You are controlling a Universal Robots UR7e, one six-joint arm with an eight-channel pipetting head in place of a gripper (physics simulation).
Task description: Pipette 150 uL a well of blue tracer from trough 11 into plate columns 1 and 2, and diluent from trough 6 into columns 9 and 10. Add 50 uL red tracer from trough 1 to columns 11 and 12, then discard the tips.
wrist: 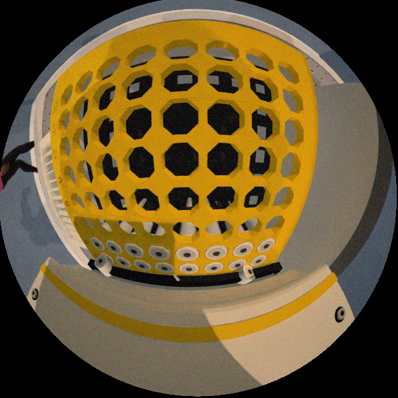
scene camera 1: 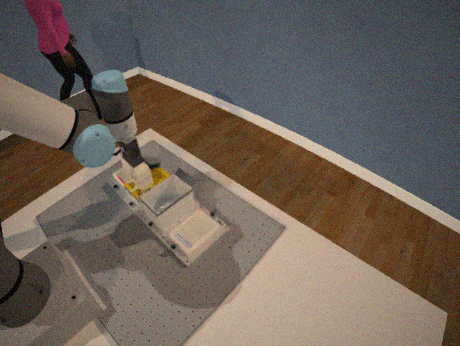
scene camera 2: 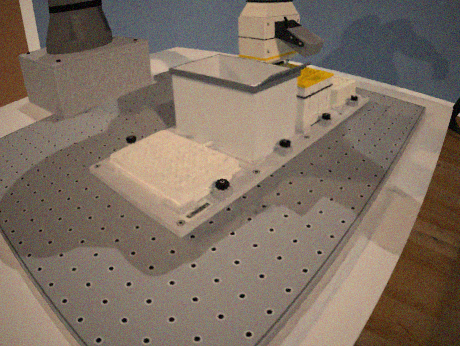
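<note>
The pipetting head [scene camera 1: 142,182] [scene camera 2: 270,59] [wrist: 185,281] is low over the yellow tip rack [scene camera 1: 161,175] [scene camera 2: 315,76] [wrist: 190,31]. In the wrist view, two rows of round tip tops show in the rack beside the head, and the other visible holes are empty. Whether tips are on the head is hidden. The white trough block [scene camera 2: 344,88] [wrist: 56,192] stands beyond the rack. The white well plate [scene camera 1: 200,230] [scene camera 2: 172,167] lies at the other end of the carrier, with a faint bluish patch near one edge in scene camera 1.
An open-topped bin [scene camera 1: 172,201] [scene camera 2: 215,107] [wrist: 345,150] stands between the tip rack and the plate, rising above both. Black knobs line the carrier's sides. The arm's base block [scene camera 2: 95,75] stands beside the perforated mat. A person in pink [scene camera 1: 47,27] stands beyond the table.
</note>
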